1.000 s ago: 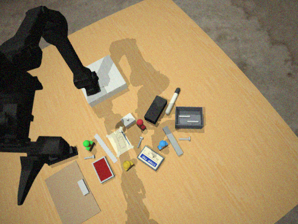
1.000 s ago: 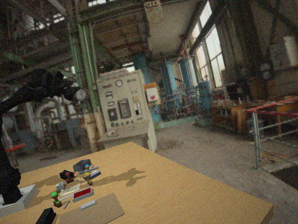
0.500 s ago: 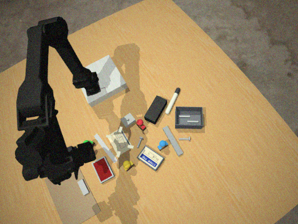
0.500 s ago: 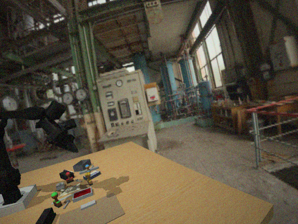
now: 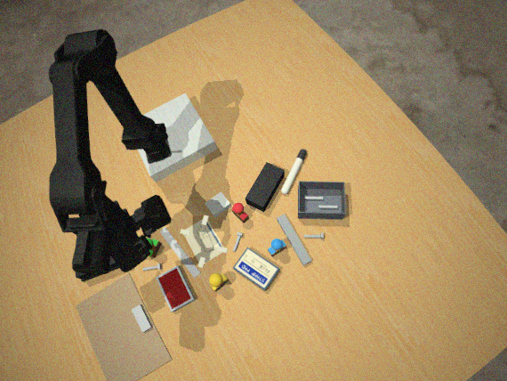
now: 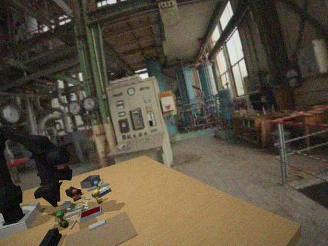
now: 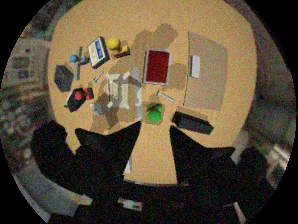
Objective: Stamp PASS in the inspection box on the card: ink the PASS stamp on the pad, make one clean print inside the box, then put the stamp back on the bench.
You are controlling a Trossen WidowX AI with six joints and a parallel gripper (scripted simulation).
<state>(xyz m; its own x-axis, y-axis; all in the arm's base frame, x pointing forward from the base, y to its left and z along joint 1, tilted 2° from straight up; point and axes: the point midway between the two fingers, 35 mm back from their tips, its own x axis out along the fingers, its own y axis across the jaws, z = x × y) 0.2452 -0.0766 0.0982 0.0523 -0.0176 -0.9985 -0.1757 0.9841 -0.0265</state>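
My gripper tip is 8 cm above the green-knobbed stamp. The rest, counted from my gripper tip: yellow stamp 13 cm ahead, 13 cm to the left, 8 cm below; red ink pad 11 cm ahead, 3 cm to the left, 9 cm below; cream card 2 cm ahead, 12 cm to the left, 10 cm below.
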